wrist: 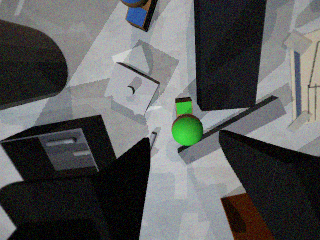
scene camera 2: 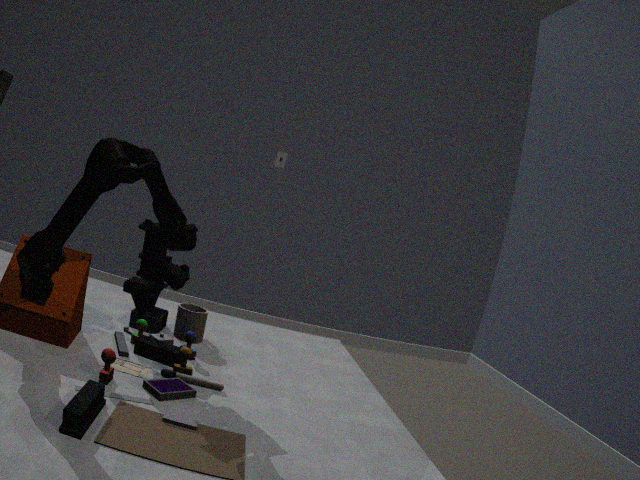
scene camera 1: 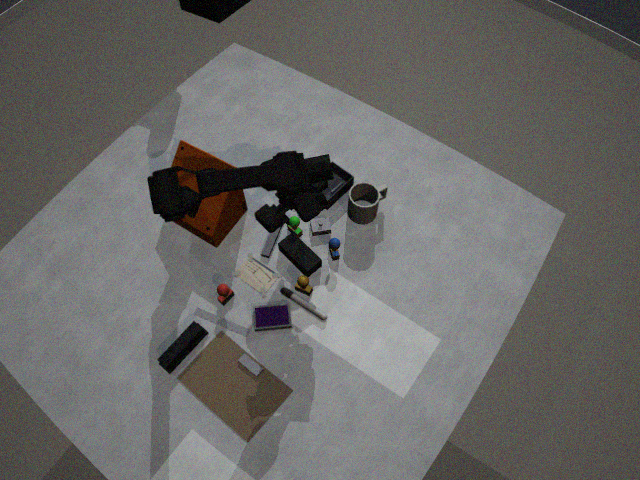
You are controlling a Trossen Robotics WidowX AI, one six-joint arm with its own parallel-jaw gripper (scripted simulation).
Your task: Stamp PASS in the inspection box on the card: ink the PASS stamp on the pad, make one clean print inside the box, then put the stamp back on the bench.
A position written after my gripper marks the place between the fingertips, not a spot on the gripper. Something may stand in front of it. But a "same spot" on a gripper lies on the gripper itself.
my gripper: wrist; scene camera 2; scene camera 1 296, 216
black bar: scene camera 2; scene camera 1; not seen in the wrist view (out of frame)
same spot on black bar: (scene camera 1: 191, 337) = (scene camera 2: 97, 391)
same spot on my gripper: (wrist: 115, 195) = (scene camera 2: 159, 288)
